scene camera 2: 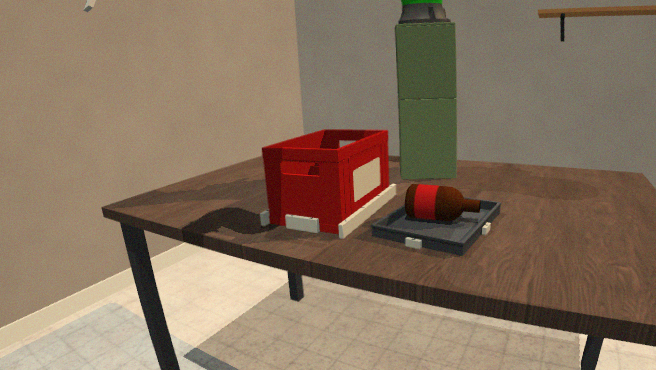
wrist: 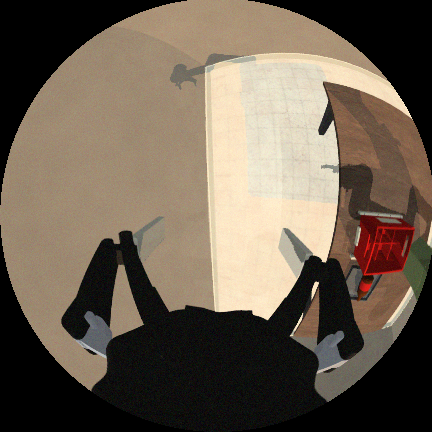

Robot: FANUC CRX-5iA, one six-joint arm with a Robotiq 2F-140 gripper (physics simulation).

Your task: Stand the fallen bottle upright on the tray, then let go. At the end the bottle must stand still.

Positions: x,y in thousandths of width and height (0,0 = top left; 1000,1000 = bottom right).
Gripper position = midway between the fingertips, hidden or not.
In view: my gripper (wrist: 515,541), a red crate (scene camera 2: 475,474), a brown bottle (scene camera 2: 678,550), a dark grey tray (scene camera 2: 694,642) and a cream rail (scene camera 2: 539,599).
The red crate is seen too in the wrist view (wrist: 883,557).
